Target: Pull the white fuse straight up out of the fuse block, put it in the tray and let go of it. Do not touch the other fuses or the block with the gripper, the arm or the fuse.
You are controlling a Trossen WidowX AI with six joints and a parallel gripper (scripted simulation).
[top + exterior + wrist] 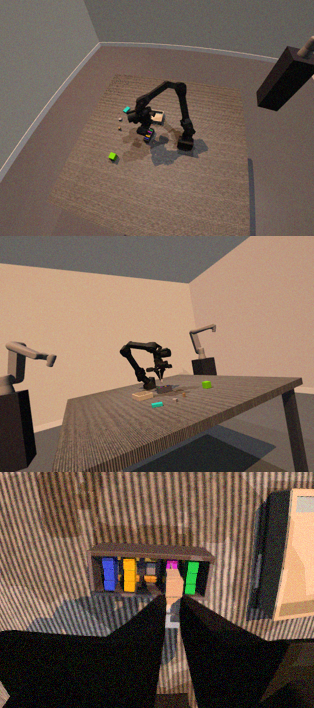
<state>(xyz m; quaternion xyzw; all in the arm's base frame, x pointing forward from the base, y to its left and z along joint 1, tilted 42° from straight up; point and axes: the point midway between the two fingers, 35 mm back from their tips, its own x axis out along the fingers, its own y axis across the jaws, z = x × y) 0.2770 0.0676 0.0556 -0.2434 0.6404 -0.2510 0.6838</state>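
The tray lies 16 cm to the right of my gripper tip, 9 cm below it and 1 cm ahead of it. From my gripper tip the other things lie so: magenta fuse (7 cm below, 1 cm behind); then white fuse (1 cm below); then green fuse (7 cm below, 2 cm to the right, 1 cm behind).
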